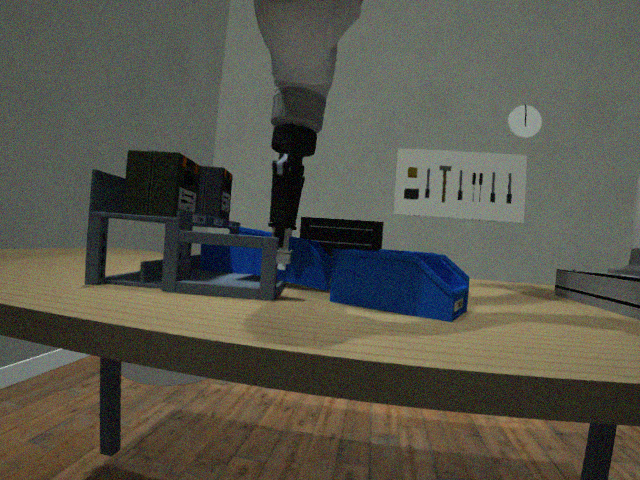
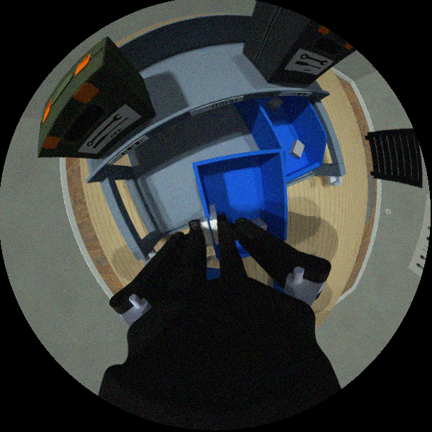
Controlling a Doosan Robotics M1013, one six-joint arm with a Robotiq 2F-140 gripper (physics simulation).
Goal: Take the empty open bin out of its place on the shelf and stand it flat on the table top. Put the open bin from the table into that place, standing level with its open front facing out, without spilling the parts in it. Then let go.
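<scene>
A blue open bin lies partly in the shelf's near bay and sticks out of its front, at a slight angle. A small grey part shows in it, partly behind a finger. My gripper is shut on this bin's side wall, on the side facing the bare shelf floor. Another blue open bin stands flat on the table top in front of the shelf; its inside is mostly hidden. The grey shelf has bare floor beside the held bin.
A neighbouring blue bin with small grey parts stands in the far bay, very close to the held bin. A green case and a dark case stand on the upper shelf. A black slatted object is behind.
</scene>
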